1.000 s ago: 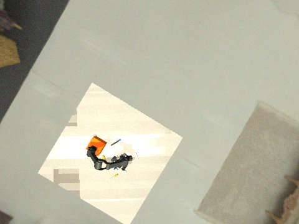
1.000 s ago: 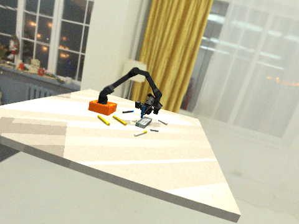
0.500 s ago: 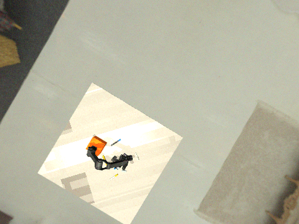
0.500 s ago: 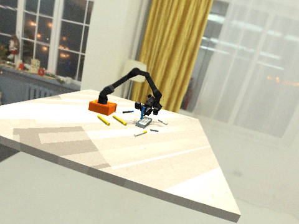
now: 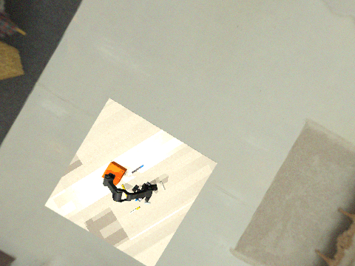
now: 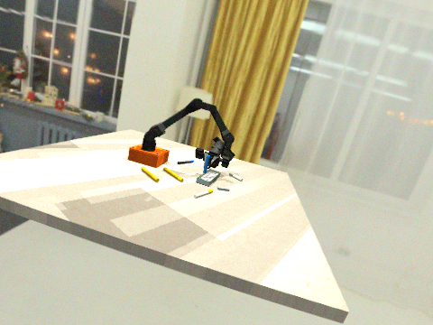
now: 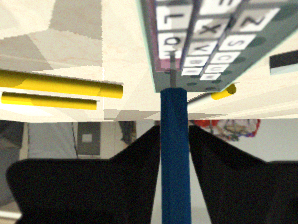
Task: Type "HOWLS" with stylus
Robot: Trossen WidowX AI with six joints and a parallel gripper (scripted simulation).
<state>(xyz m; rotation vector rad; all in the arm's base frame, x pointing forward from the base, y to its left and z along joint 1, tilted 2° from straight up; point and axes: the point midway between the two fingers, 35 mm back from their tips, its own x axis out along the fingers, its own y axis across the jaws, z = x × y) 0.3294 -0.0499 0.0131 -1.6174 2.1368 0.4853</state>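
My gripper tip is now 11 cm short of the grey piece, 6 cm to the left of it and 6 cm above it. Also, from my gripper tip: dark pen 11 cm behind, 25 cm to the left, 6 cm below; then blue stylus 1 cm below; then yellow-tipped pen 2 cm ahead, 17 cm to the right, 6 cm below.
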